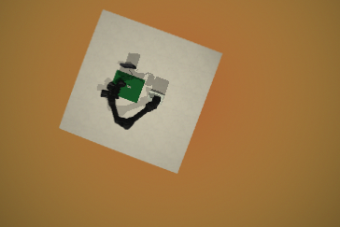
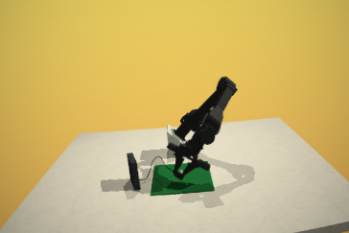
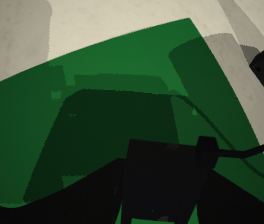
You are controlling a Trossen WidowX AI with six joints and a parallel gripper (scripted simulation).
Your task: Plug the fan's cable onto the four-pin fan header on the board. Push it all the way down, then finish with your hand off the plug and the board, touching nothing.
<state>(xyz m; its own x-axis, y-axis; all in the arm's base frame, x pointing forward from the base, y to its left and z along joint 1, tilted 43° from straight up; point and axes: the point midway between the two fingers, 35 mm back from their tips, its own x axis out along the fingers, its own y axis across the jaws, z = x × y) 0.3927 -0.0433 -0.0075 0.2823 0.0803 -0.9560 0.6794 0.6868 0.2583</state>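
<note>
The green board lies 7 cm behind my gripper tip, 2 cm to the left of it and 6 cm below it. From my gripper tip the other things lie so: four-pin fan header: 9 cm behind, 2 cm to the left, 4 cm below; fan plug: 1 cm behind; black fan: 5 cm behind, 16 cm to the right, 2 cm above.
</note>
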